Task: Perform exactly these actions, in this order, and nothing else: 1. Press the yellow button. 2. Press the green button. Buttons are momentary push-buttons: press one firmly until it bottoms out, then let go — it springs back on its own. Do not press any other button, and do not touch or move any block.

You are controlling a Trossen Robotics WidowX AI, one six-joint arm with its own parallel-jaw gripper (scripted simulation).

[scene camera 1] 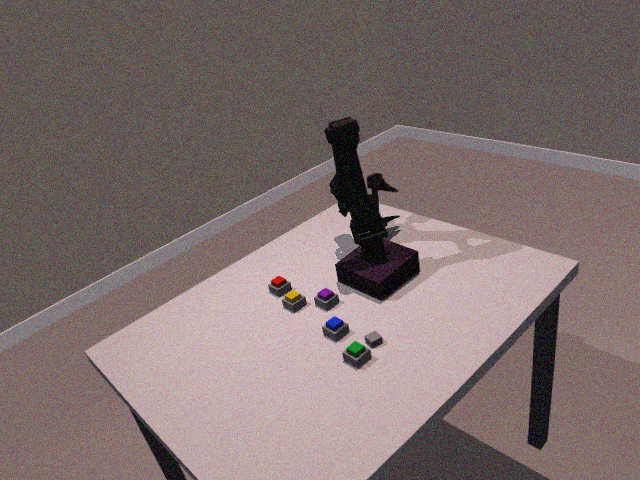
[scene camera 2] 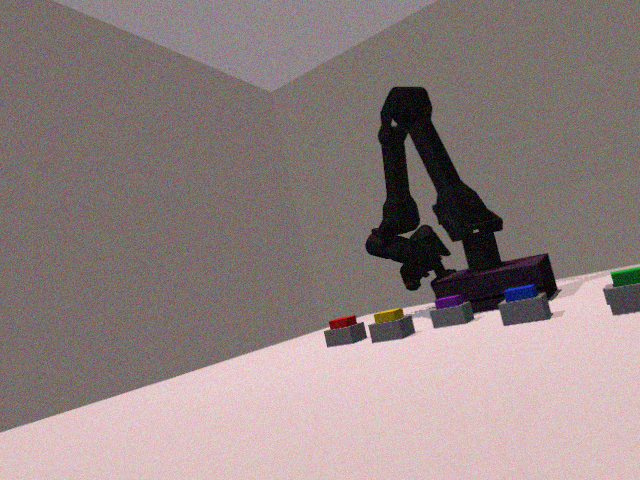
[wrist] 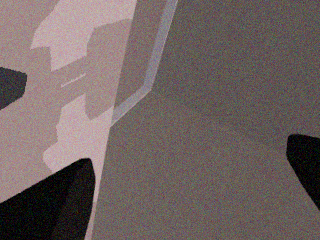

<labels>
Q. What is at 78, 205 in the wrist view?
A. My gripper.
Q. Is my gripper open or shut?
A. Open.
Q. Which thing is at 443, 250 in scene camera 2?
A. My gripper.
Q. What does my gripper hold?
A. Nothing.
</labels>
